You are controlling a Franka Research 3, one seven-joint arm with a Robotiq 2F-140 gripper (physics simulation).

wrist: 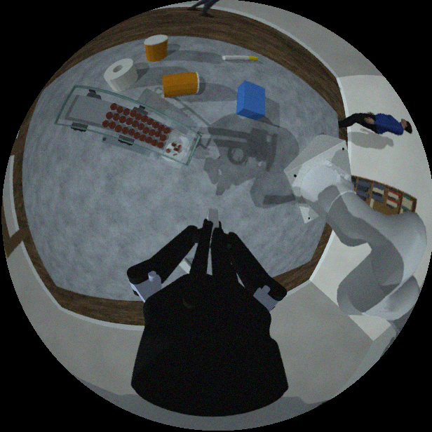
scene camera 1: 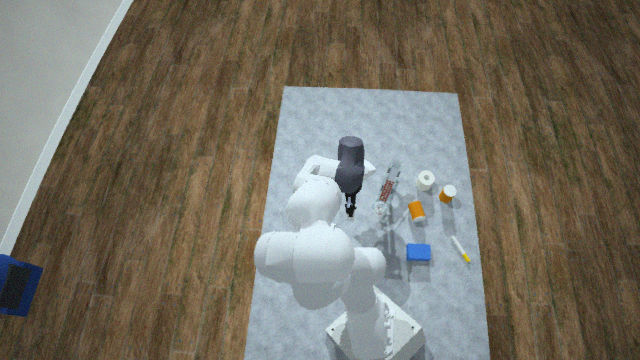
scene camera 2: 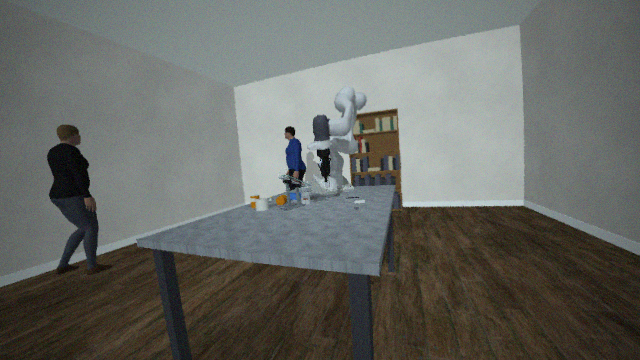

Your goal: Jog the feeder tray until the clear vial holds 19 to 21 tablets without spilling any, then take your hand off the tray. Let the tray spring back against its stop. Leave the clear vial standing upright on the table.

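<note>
The feeder tray (scene camera 1: pixel 394 172) (wrist: pixel 86 111), clear-walled and raised on a stand, slopes toward the clear vial and bears rows of red-brown tablets (scene camera 1: pixel 386 190) (wrist: pixel 136 125). The clear vial (scene camera 1: pixel 380 208) (scene camera 2: pixel 305 195) (wrist: pixel 175 148) stands upright below the tray's outlet end. Several tablets show in it in the wrist view, but their number cannot be told. My gripper (scene camera 1: pixel 350 214) (scene camera 2: pixel 326 179) (wrist: pixel 211 215) is shut and empty. It hangs above the table, apart from the tray, to the left of the vial in scene camera 1. Whether the tray rests on its stop cannot be told.
Beyond the tray are a white roll-shaped object (scene camera 1: pixel 426 180) (wrist: pixel 121 75), an upright orange bottle (scene camera 1: pixel 446 195) (wrist: pixel 156 50), a lying orange bottle (scene camera 1: pixel 416 211) (wrist: pixel 180 84), a blue box (scene camera 1: pixel 418 252) (wrist: pixel 251 100) and a white-yellow marker (scene camera 1: pixel 460 248) (wrist: pixel 240 58). Two people stand near the table.
</note>
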